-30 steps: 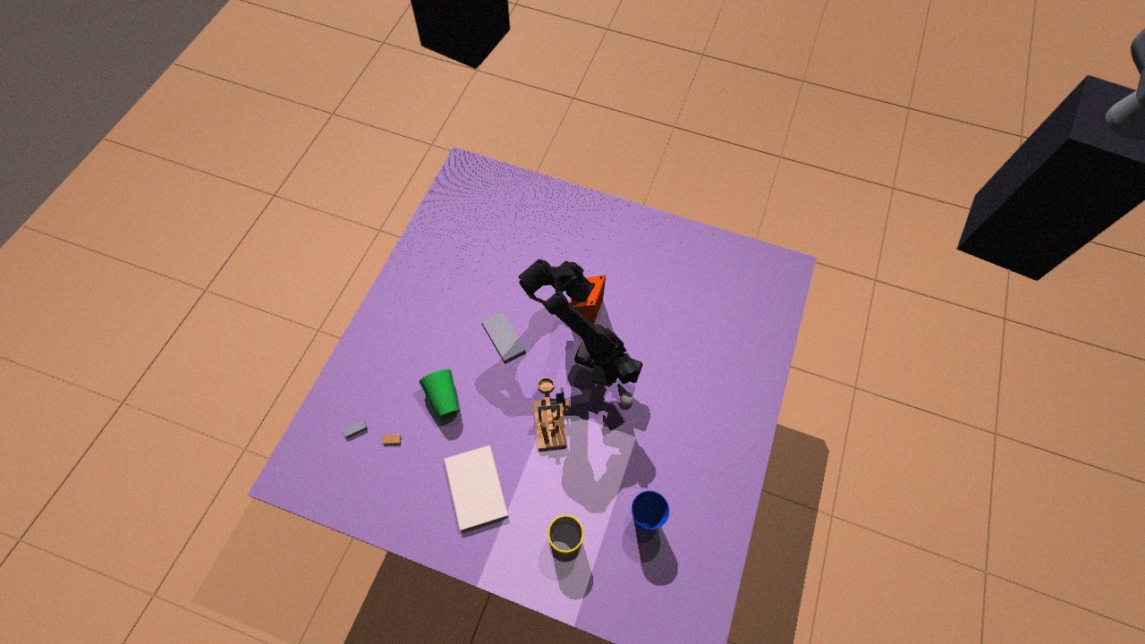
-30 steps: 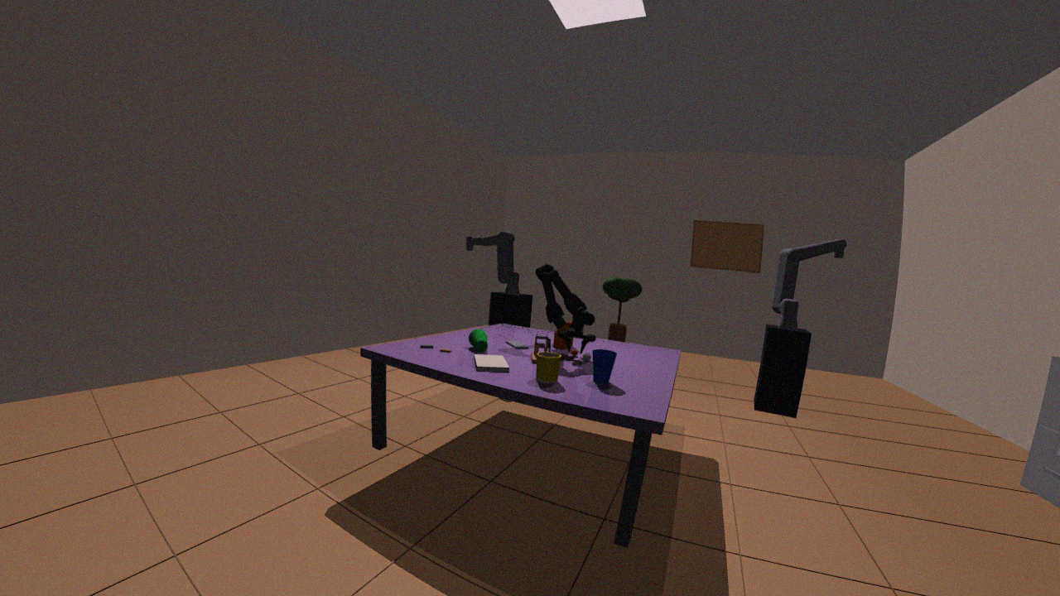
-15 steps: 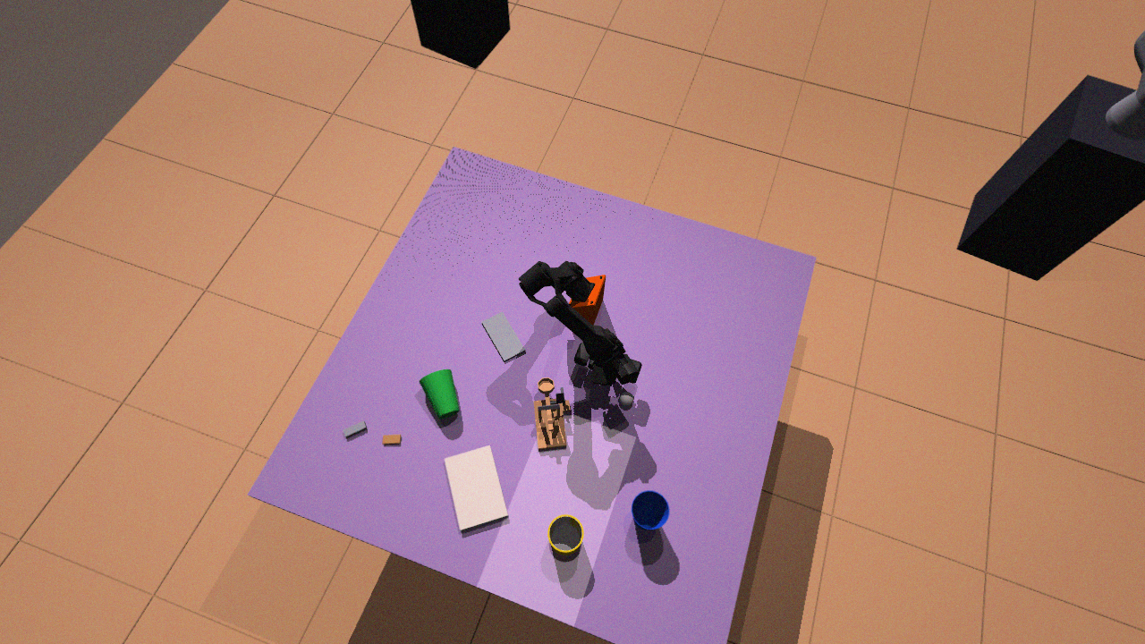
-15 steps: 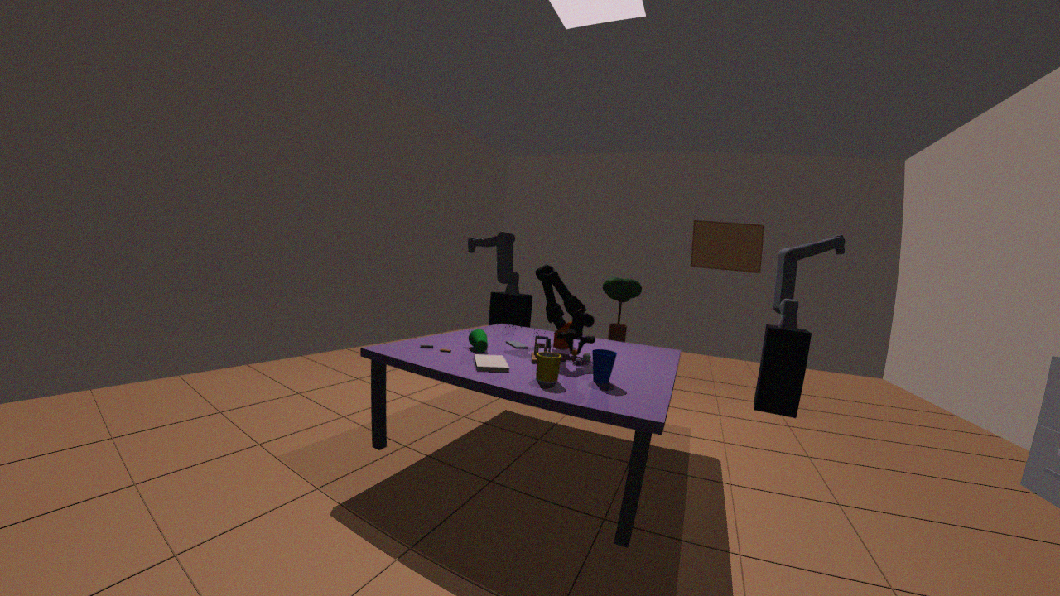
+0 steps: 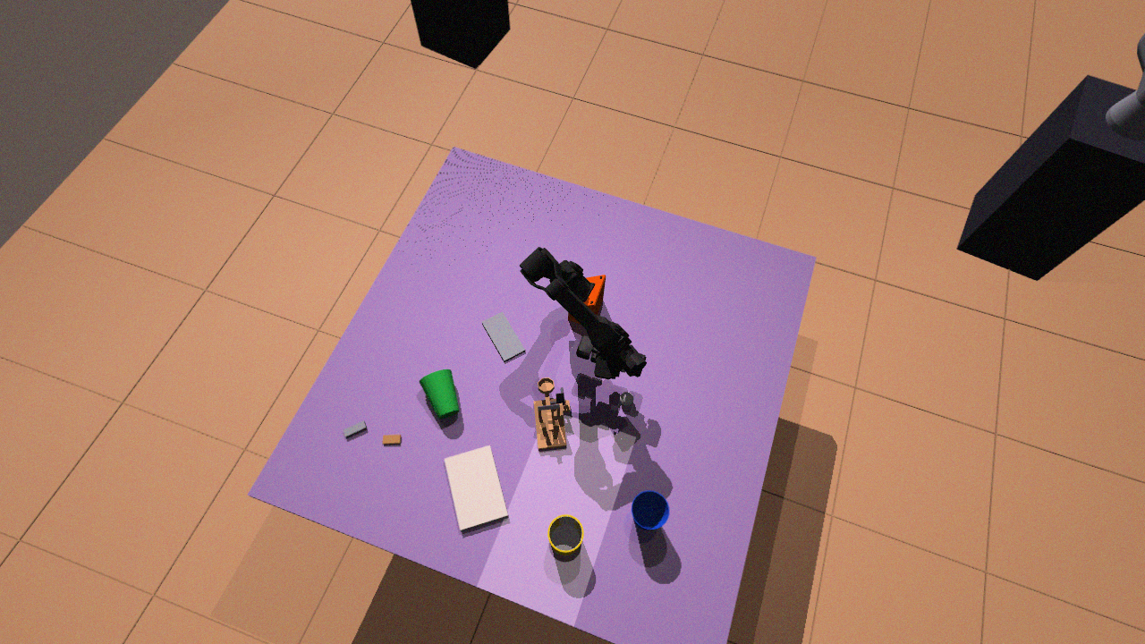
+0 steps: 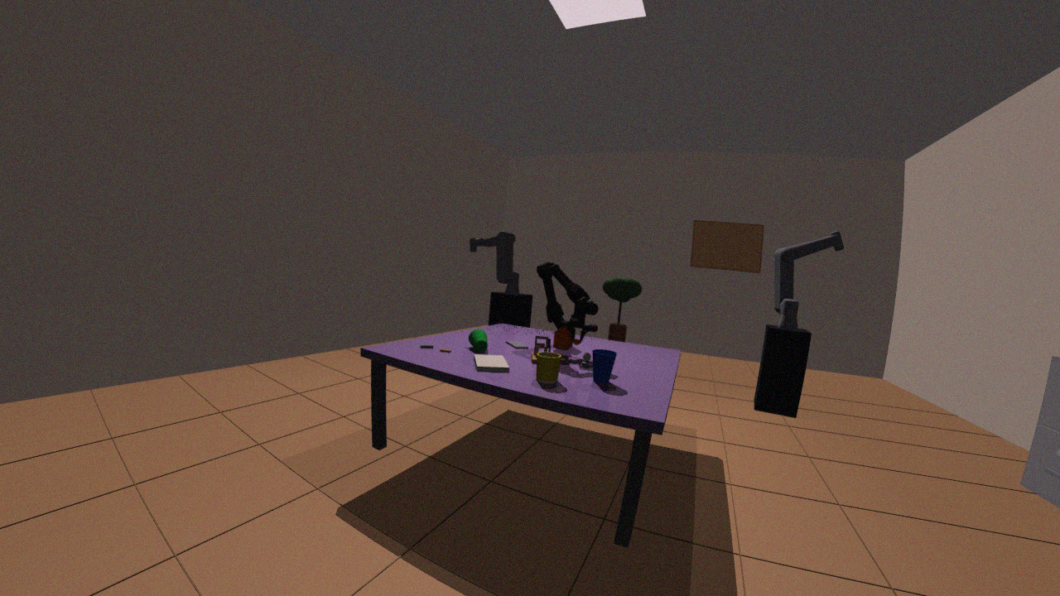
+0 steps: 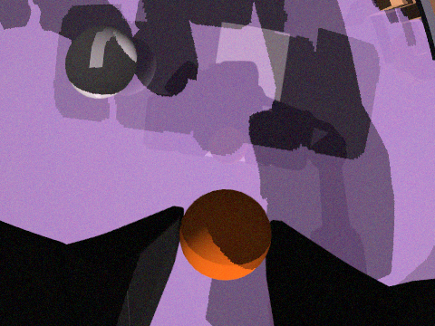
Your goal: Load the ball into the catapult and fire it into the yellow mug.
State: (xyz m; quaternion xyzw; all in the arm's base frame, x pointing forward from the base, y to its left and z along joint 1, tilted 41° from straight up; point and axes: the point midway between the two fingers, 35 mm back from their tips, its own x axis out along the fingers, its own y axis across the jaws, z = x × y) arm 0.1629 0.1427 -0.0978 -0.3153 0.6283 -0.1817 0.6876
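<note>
Right now the tan wooden catapult is 180 mm ahead of my gripper tip, 90 mm to the right of it and 20 mm below it. Also, from my gripper tip: grey slab 340 mm to the right, 60 mm below, 40 mm ahead; white ball 80 mm to the left, 50 mm below, 40 mm ahead; orange ball 10 mm above.
</note>
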